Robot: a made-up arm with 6 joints. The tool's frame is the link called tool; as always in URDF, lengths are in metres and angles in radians. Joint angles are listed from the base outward.
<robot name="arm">
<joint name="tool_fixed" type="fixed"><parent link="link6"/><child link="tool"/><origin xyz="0 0 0" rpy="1.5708 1.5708 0"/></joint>
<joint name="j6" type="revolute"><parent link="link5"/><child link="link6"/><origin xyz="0 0 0.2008" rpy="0 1.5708 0"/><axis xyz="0 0 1"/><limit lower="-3.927" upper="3.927"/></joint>
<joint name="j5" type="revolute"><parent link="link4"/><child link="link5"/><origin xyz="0 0 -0.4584" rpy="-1.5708 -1.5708 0"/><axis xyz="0 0 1"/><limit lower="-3.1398" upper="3.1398"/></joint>
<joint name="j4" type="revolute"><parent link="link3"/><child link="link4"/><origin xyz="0 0 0" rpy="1.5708 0 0"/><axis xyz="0 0 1"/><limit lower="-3.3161" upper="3.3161"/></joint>
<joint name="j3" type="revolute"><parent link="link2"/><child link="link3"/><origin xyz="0 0.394 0" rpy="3.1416 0 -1.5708"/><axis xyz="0 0 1"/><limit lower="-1.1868" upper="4.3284"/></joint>
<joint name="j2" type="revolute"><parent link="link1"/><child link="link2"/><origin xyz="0 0 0" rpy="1.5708 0 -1.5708"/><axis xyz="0 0 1"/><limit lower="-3.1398" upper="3.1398"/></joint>
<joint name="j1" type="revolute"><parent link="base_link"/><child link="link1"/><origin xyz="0 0 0.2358" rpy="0 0 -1.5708"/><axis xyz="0 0 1"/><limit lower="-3.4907" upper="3.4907"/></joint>
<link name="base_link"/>
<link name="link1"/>
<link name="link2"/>
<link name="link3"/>
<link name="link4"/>
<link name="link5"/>
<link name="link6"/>
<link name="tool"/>
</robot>
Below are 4 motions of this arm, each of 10 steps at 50 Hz.
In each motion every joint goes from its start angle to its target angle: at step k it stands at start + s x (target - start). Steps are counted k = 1, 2, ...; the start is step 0. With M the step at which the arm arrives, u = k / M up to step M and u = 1 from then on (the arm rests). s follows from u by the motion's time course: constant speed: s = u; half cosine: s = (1 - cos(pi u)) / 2; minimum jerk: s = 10 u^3 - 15 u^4 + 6 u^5.
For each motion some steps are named. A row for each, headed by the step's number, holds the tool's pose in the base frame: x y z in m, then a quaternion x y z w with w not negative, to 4 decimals.
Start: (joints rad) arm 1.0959 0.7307 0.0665 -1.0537 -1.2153 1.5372
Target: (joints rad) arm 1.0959 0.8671 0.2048 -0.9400 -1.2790 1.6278
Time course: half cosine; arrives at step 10
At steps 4, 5, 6, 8, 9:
4: 0.3378 0.4252 0.0998 -0.2366 0.3318 0.8707 0.2756
5: 0.3438 0.4302 0.0955 -0.2448 0.3265 0.8733 0.2662
6: 0.3496 0.4351 0.0911 -0.2530 0.3213 0.8757 0.2567
8: 0.3589 0.4429 0.0838 -0.2659 0.3128 0.8794 0.2411
9: 0.3615 0.4451 0.0817 -0.2694 0.3105 0.8803 0.2367

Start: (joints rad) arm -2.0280 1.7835 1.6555 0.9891 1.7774 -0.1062
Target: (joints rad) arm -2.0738 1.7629 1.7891 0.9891 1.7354 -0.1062
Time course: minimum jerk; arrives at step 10
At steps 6, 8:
6: -0.4955 -0.6974 0.3154 -0.6945 -0.1030 -0.2961 0.6476
8: -0.5008 -0.6859 0.3358 -0.7075 -0.0948 -0.2957 0.6348

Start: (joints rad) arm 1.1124 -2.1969 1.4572 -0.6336 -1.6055 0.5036
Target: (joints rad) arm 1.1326 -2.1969 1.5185 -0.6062 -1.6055 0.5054
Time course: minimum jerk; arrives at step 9
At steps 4, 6, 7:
4: -0.1897 -0.7670 -0.1289 0.1179 -0.9057 0.1611 0.3739
6: -0.1806 -0.7651 -0.1413 0.1286 -0.9073 0.1517 0.3704
7: -0.1775 -0.7644 -0.1454 0.1322 -0.9078 0.1486 0.3692

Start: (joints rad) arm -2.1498 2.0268 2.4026 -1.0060 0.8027 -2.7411
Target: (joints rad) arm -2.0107 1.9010 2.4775 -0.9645 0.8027 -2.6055
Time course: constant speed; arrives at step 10
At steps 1, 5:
1: -0.5434 -0.6549 0.0874 0.2159 -0.8006 0.4966 0.2567
5: -0.5105 -0.6862 0.1463 0.2332 -0.7861 0.4998 0.2790

